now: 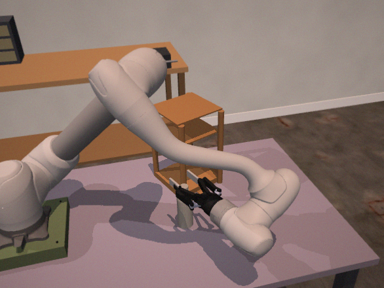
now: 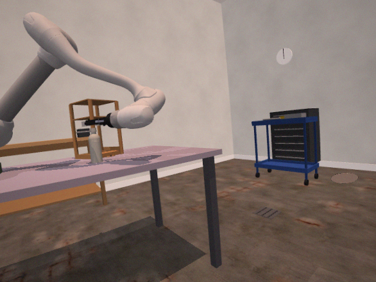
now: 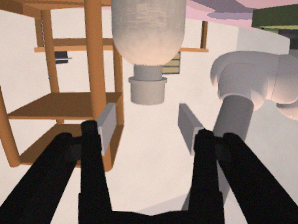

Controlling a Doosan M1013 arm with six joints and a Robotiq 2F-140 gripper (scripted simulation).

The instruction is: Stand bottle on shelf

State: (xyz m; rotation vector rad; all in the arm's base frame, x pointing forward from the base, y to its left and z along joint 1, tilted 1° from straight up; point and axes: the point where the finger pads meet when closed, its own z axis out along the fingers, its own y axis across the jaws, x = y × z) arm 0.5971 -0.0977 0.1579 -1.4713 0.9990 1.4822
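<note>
Right now the bottle is 9 cm below my hand. Also, from my hand: wooden shelving unit 8 cm ahead, 28 cm to the left, 3 cm below.
</note>
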